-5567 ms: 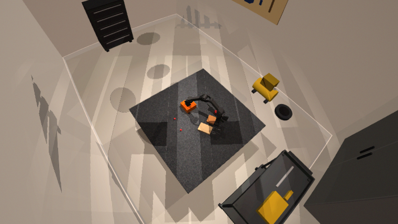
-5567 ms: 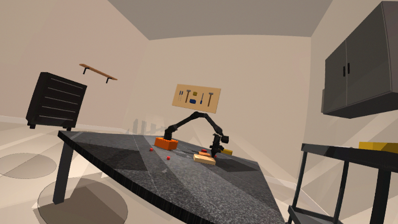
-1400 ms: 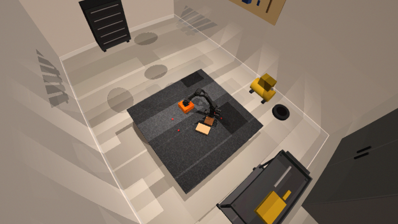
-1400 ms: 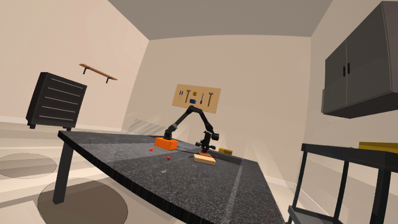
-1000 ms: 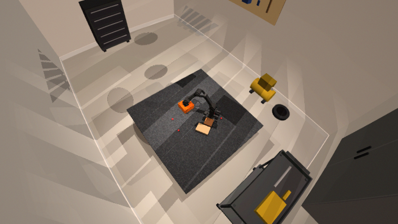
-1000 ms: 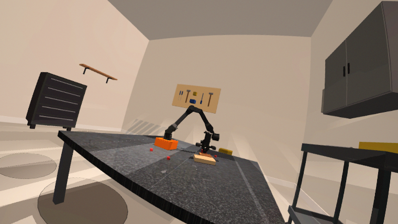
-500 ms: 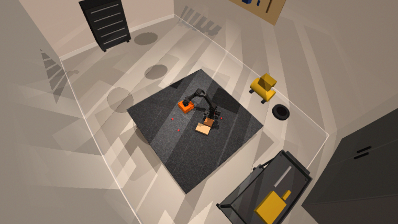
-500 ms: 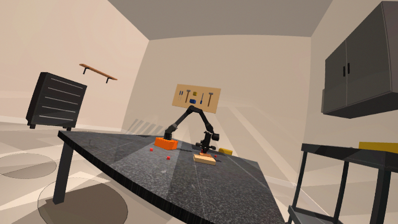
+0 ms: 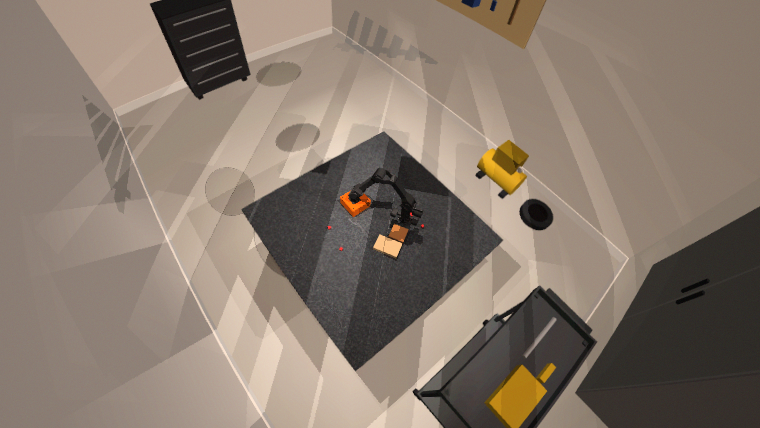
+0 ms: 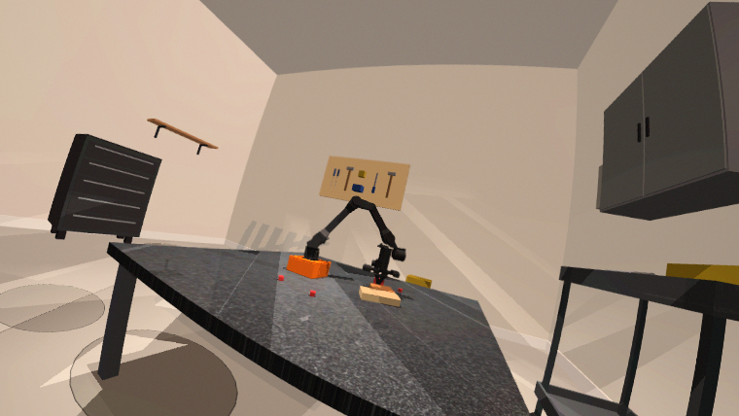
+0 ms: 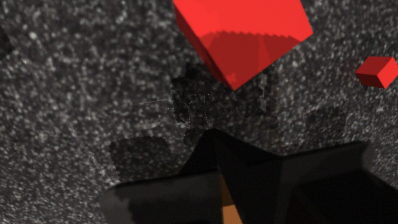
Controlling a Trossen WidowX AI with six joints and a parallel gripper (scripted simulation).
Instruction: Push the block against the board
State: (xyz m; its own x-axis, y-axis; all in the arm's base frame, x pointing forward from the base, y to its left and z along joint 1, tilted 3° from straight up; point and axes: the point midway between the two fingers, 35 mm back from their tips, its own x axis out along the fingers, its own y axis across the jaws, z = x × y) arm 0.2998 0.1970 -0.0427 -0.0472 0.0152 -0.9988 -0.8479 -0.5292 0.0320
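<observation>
Now: gripper tip 60 mm to the right of the red cube, 20 mm past it and 10 mm below it. From my gripper tip the other things lie so: tan board 200 mm to the right, 90 mm ahead, 10 mm above; square block 80 mm to the right, 50 mm ahead, 10 mm above.
</observation>
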